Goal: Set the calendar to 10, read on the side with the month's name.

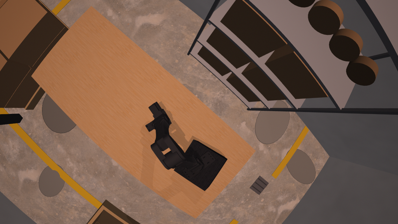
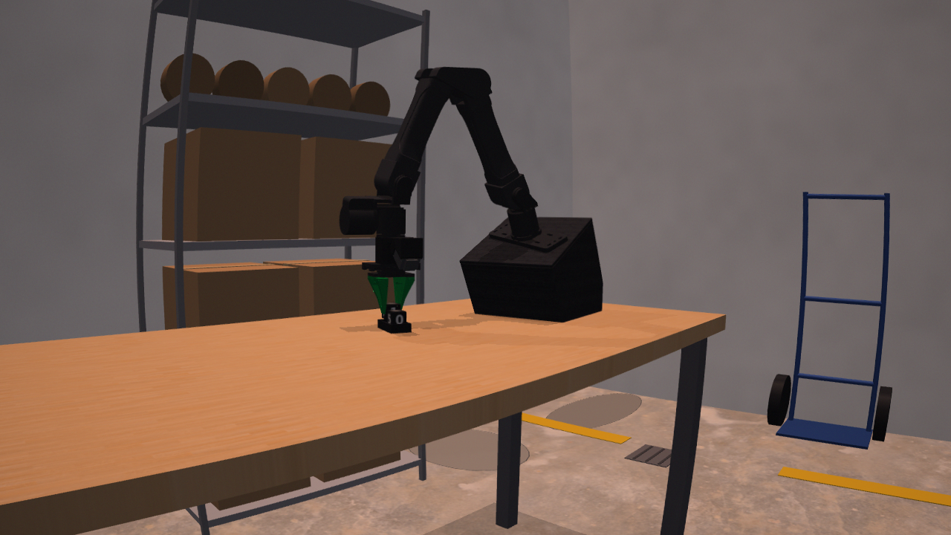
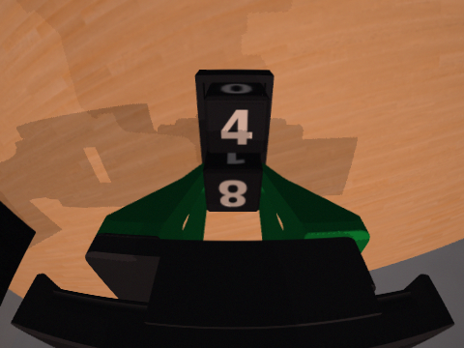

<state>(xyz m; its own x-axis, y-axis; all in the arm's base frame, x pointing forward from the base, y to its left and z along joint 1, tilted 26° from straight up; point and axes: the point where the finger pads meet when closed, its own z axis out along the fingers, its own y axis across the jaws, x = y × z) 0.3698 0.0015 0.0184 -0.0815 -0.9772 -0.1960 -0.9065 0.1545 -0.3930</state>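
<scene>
Right now my hand is 2 cm to the right of the black tray and 3 cm above it.
</scene>
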